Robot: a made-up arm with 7 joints.
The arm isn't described. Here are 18 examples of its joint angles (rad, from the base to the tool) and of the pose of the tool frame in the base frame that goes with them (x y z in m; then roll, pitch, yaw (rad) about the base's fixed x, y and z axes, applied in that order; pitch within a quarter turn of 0, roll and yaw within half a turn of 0).
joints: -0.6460 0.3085 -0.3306 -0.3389 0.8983 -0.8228 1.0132
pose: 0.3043 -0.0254 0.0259 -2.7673 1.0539 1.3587
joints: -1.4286 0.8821 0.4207 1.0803 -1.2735 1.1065 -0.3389
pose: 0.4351 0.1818 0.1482 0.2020 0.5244 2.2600
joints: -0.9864 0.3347 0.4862 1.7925 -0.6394 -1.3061 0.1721
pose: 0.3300 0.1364 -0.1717 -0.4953 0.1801 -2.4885
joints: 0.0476 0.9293 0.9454 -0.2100 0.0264 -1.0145 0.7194
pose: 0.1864 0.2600 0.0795 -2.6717 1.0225 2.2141
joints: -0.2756 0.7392 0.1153 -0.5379 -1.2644 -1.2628 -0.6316
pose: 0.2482 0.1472 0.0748 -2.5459 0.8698 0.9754
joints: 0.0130 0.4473 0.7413 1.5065 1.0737 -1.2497 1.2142
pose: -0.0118 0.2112 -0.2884 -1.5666 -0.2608 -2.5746
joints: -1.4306 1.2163 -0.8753 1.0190 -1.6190 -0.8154 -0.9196
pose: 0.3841 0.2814 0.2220 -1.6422 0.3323 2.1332
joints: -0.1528 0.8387 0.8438 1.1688 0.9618 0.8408 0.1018
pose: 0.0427 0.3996 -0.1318 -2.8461 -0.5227 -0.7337
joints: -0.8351 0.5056 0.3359 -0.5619 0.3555 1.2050 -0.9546
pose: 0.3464 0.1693 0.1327 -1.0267 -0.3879 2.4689
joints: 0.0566 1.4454 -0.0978 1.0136 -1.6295 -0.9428 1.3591
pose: 0.1599 0.4016 0.0017 -0.4221 0.4626 -1.2190
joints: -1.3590 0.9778 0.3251 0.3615 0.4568 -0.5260 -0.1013
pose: 0.3151 0.2059 0.3277 -2.4261 0.6242 2.6889
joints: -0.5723 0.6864 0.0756 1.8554 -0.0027 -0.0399 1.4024
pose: 0.1254 0.2694 -0.2296 -2.1994 -0.0028 -1.4159
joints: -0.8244 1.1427 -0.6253 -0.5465 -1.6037 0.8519 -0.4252
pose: 0.2657 0.0011 0.0056 -0.0057 -0.2061 0.9858
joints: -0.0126 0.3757 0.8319 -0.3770 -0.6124 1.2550 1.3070
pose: 0.1892 0.2105 -0.1040 -1.4149 -0.6750 -1.5543
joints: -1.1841 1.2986 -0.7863 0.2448 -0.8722 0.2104 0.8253
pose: 0.3744 0.1665 0.1156 -1.3809 0.0348 -2.9141
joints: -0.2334 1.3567 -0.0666 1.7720 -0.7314 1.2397 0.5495
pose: -0.0086 0.3844 -0.0223 -2.4198 -0.5234 -0.0123
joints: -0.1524 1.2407 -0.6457 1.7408 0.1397 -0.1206 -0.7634
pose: 0.0305 0.4827 -0.0094 2.2526 -0.6203 -0.1735
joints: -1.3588 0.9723 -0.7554 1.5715 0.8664 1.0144 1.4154
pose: 0.2993 0.3323 0.1102 2.8478 1.1814 -2.3802
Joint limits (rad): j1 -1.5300..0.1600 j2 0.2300..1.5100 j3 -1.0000..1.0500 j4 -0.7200..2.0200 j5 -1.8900..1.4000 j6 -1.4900..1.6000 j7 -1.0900..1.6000
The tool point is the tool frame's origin. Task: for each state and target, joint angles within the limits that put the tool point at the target. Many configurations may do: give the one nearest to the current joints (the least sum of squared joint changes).
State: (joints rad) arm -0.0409 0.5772 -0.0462 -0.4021 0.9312 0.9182 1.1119
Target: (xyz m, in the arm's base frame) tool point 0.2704 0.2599 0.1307
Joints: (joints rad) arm -0.4382 1.0898 0.3548 -0.1504 0.9586 0.9038 1.0719
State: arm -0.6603 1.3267 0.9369 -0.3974 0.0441 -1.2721 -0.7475
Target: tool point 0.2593 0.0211 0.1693
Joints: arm -0.8043 0.9546 -0.0487 -0.4781 0.3220 -1.0299 -0.9675
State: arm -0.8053 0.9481 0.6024 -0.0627 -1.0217 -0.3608 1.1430
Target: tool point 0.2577 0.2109 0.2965
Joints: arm -1.0883 1.1198 0.6021 0.0571 -1.0104 -0.3228 1.1110
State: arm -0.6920 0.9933 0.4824 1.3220 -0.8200 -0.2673 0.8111
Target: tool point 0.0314 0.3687 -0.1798
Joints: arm -0.1461 0.9526 0.4408 1.6496 -0.7916 -0.2370 0.7889
